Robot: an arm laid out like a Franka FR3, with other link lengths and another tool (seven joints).
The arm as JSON. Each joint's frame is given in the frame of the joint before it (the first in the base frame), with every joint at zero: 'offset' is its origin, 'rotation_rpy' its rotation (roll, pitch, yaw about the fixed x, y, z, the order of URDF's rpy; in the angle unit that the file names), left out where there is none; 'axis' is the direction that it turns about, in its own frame. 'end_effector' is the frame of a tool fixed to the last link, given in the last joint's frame.
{
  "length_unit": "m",
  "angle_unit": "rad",
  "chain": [
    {
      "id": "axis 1",
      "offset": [
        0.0,
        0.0,
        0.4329
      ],
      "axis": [
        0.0,
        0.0,
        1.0
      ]
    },
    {
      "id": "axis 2",
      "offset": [
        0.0,
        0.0,
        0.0
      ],
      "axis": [
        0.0,
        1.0,
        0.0
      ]
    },
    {
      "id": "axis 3",
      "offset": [
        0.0,
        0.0,
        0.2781
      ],
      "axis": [
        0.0,
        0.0,
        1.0
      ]
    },
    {
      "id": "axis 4",
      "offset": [
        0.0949,
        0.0,
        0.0
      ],
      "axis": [
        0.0,
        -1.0,
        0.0
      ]
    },
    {
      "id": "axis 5",
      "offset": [
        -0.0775,
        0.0,
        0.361
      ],
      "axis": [
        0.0,
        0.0,
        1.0
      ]
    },
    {
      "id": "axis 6",
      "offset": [
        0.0,
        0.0,
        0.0
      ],
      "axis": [
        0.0,
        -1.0,
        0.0
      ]
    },
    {
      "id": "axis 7",
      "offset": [
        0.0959,
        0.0,
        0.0
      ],
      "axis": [
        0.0,
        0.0,
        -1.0
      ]
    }
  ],
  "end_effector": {
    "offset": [
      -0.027,
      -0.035,
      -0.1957
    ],
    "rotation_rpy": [
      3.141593,
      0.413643,
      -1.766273
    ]
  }
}
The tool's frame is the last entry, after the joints.
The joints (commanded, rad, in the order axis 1, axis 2, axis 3, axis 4, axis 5, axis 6, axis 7), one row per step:
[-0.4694, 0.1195, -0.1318, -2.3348, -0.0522, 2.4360, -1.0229]
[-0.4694, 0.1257, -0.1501, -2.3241, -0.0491, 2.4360, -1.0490]
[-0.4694, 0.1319, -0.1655, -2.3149, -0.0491, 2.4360, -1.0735]
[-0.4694, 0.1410, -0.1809, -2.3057, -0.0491, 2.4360, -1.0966]
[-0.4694, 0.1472, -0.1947, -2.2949, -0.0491, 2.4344, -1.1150]
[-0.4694, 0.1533, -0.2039, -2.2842, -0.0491, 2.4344, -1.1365]
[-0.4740, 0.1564, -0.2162, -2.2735, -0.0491, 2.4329, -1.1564]
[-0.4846, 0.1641, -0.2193, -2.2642, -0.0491, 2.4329, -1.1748]
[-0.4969, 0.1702, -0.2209, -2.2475, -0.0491, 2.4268, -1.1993]
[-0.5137, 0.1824, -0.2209, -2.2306, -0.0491, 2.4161, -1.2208]
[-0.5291, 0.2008, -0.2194, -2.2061, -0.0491, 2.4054, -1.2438]
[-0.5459, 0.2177, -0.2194, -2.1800, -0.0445, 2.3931, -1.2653]
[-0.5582, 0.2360, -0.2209, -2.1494, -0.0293, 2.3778, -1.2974]
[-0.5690, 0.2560, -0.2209, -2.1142, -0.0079, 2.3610, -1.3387]
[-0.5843, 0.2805, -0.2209, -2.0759, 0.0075, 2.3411, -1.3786]
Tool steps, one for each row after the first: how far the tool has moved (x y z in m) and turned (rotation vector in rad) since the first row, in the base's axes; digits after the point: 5 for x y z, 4 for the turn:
[-0.00233, -0.00987, 0.00122, -0.0027, -0.0025, 0.0057]
[-0.00442, -0.01831, 0.00193, -0.0061, -0.0027, 0.0151]
[-0.00714, -0.02653, 0.00118, -0.0084, -0.0001, 0.0231]
[-0.00894, -0.03448, 0.00241, -0.0122, -0.0001, 0.0280]
[-0.00873, -0.04070, 0.00377, -0.0165, -0.0015, 0.0407]
[-0.01148, -0.05007, 0.00665, -0.0219, -0.0038, 0.0440]
[-0.01403, -0.05749, 0.00649, -0.0240, -0.0029, 0.0491]
[-0.01486, -0.06629, 0.00950, -0.0276, -0.0039, 0.0598]
[-0.01864, -0.07524, 0.00872, -0.0250, 0.0035, 0.0644]
[-0.01977, -0.08451, 0.00767, -0.0239, 0.0106, 0.0738]
[-0.02193, -0.09500, 0.00777, -0.0216, 0.0142, 0.0753]
[-0.02169, -0.10451, 0.00832, -0.0145, 0.0130, 0.0829]
[-0.01878, -0.11333, 0.00941, -0.0052, 0.0073, 0.0988]
[-0.01825, -0.12409, 0.00896, 0.0041, 0.0077, 0.1135]

